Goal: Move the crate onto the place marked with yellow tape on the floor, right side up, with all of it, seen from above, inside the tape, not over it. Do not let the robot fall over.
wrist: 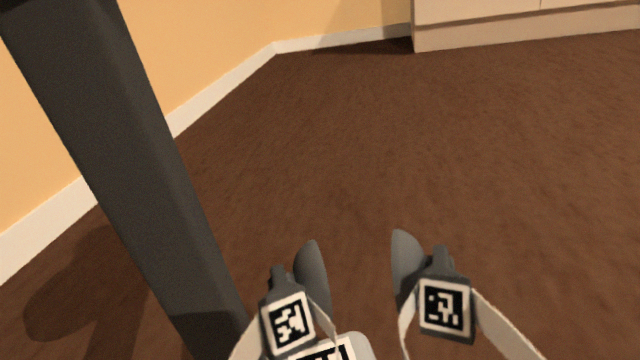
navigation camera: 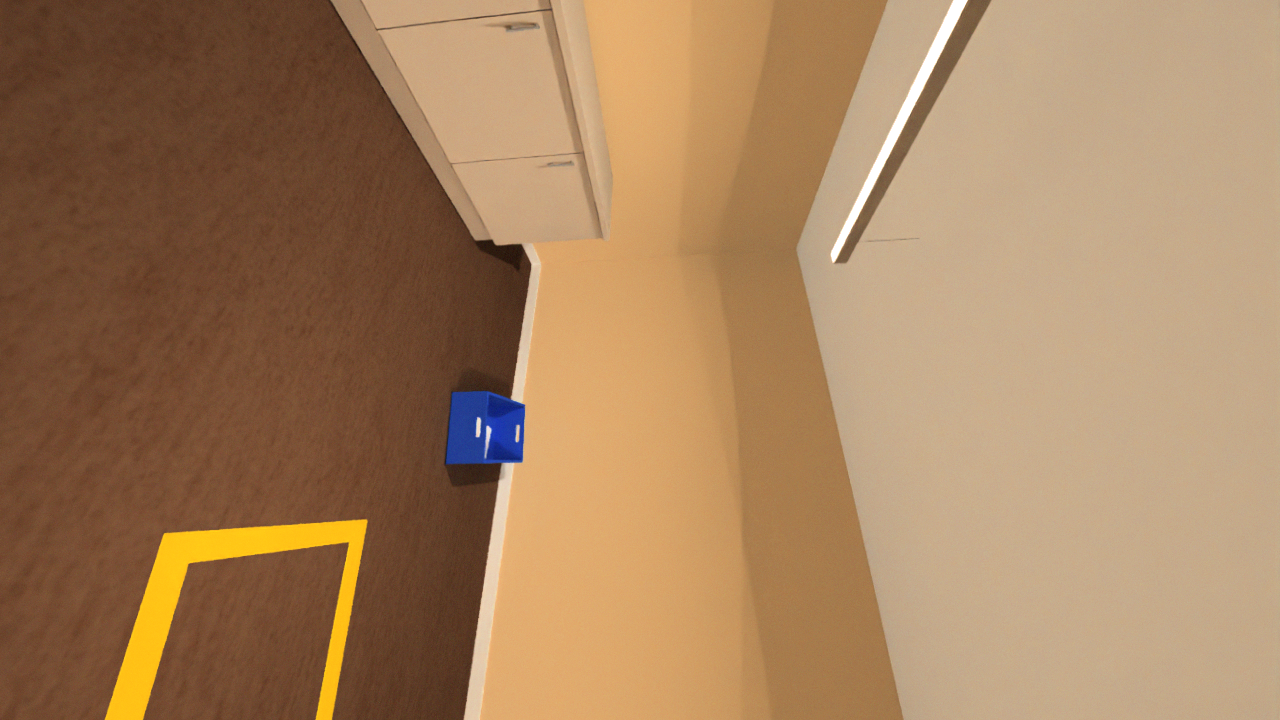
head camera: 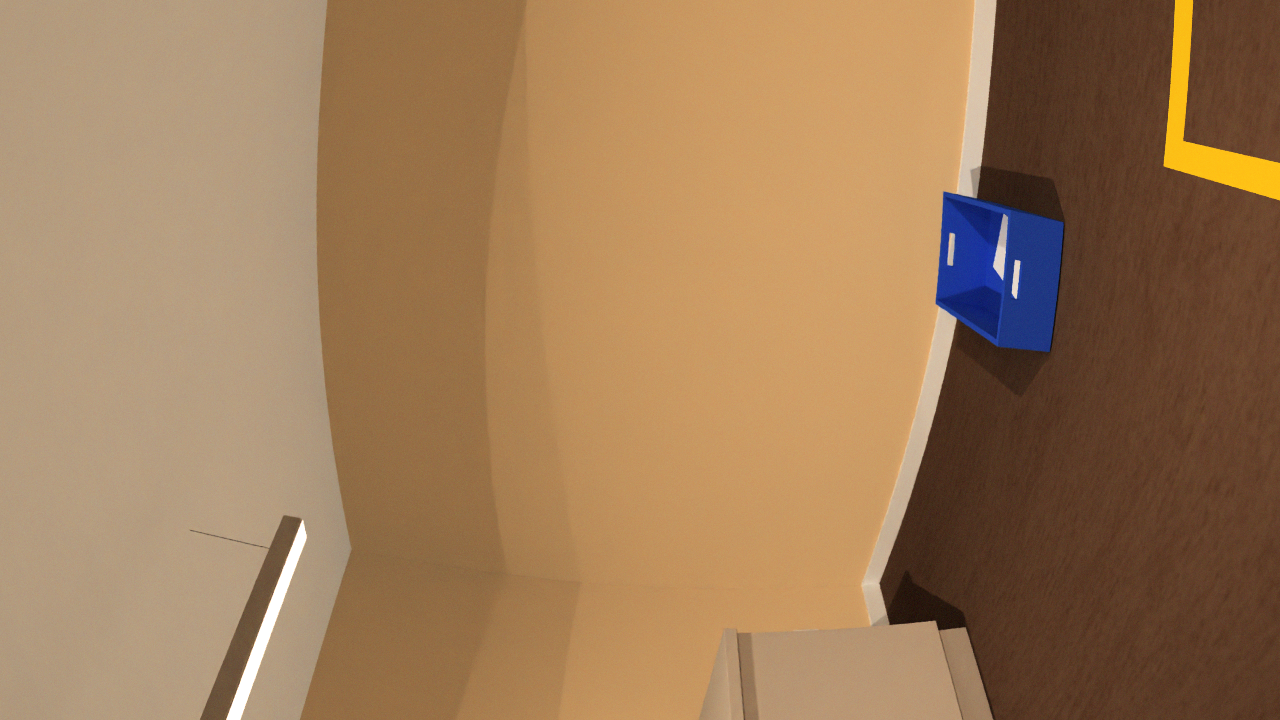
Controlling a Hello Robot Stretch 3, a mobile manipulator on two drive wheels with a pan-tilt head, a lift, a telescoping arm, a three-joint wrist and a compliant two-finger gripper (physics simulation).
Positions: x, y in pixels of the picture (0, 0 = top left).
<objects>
my gripper: wrist 357, 261; not seen in the navigation camera view (out of frame); not seen in the head camera view (out of frame)
blue crate: navigation camera; head camera; not seen in the wrist view (out of frame)
same spot on blue crate: (head camera: 971, 290) = (navigation camera: 504, 414)
</objects>
